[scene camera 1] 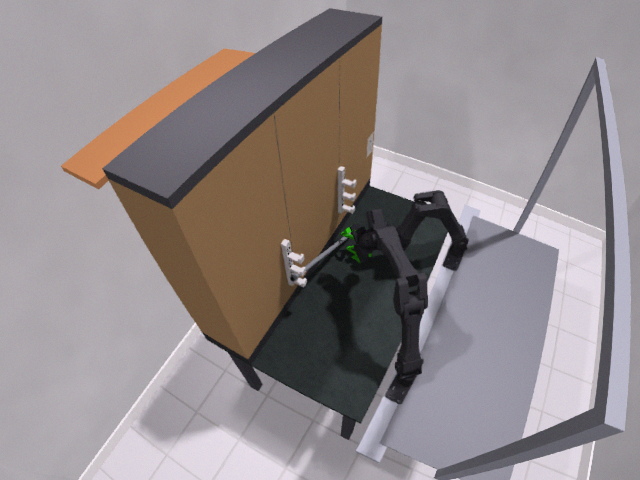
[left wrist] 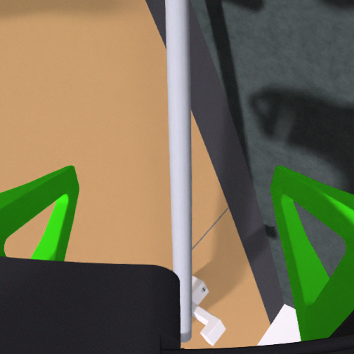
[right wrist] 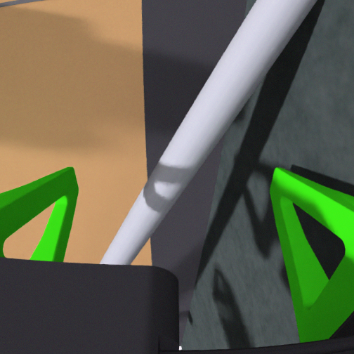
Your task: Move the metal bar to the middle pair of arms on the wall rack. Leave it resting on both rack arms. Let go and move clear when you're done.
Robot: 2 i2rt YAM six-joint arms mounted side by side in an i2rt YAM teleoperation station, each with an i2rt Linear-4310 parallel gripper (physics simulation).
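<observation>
The metal bar [scene camera 1: 324, 255] [left wrist: 180, 150] [right wrist: 205, 115] slants away from the wall. Its left end is close to the middle arm of the left rack upright [scene camera 1: 286, 255]; contact is unclear. Its right end is off the wall, away from the right upright [scene camera 1: 341, 191], near the green fingers. My left gripper [left wrist: 174, 176] is open, with the bar crossing the view between its fingertips, apart from them. My right gripper [right wrist: 173, 178] is open, with the bar passing diagonally between its fingertips. The bar's right end is outside the right wrist view. Overlapping arms partly hide both grippers in the scene view.
The brown wall panel [scene camera 1: 242, 232] stands along the back of the dark table [scene camera 1: 310, 335]. Three short white arms project from each rack upright. The two black robot arms cross close together over the table. A grey frame [scene camera 1: 615, 258] stands behind them.
</observation>
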